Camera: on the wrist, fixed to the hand. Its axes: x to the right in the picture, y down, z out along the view.
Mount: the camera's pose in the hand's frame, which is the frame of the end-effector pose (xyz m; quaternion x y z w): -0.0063 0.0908 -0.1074 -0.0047 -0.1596 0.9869 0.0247
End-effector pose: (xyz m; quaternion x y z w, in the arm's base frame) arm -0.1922 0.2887 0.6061 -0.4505 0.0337 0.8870 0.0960
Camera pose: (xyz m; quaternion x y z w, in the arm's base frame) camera -0.1217 0.1832 0.5452 -0.1632 -0.4259 -0.1887 0.8697
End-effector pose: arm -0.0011 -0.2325 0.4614 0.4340 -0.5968 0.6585 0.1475
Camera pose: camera -0.1046 -0.1544 0.4065 0.4739 0.4697 -0.0898 0.7394
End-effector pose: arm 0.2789 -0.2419 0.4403 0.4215 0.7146 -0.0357 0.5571
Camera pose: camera 0.2551 -0.1312 0.5240 0.7073 -0.4871 0.4850 0.1650
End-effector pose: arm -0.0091 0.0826 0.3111 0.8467 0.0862 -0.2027 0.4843
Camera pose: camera 0.0442 0.1279 0.4333 0.0714 -0.9098 0.3382 0.2297
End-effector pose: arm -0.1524 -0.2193 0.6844 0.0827 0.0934 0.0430 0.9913
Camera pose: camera -0.1856 -0.1140 0.5971 -0.0964 0.2377 -0.9665 0.0027
